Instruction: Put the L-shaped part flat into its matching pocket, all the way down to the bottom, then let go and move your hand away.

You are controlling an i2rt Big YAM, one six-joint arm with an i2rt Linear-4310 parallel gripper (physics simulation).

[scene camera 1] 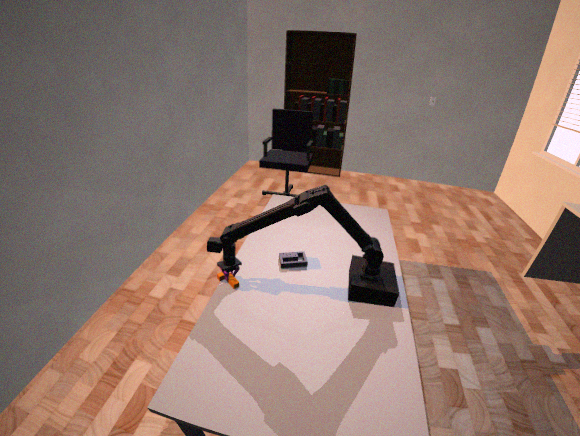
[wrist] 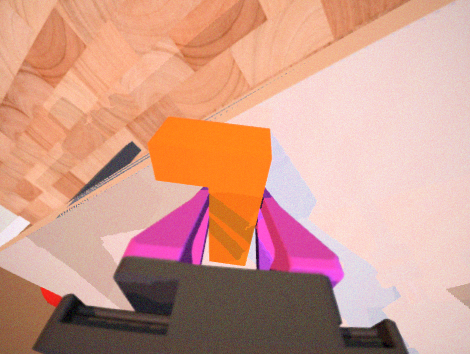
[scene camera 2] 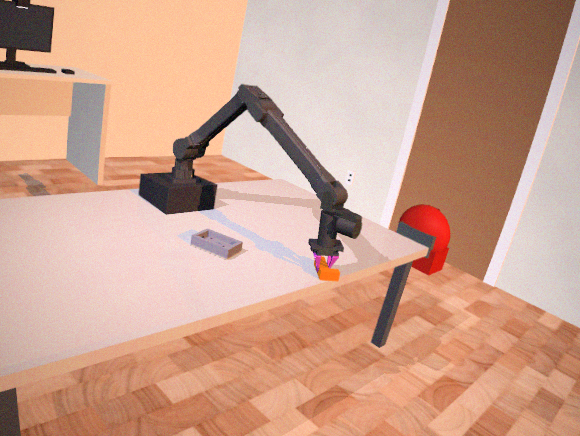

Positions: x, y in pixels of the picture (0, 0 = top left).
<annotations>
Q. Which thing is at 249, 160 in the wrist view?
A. An orange L-shaped part.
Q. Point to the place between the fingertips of my gripper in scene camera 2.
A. At 322, 271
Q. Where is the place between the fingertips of my gripper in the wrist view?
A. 235, 188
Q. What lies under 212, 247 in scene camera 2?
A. A grey pocket block.
</annotations>
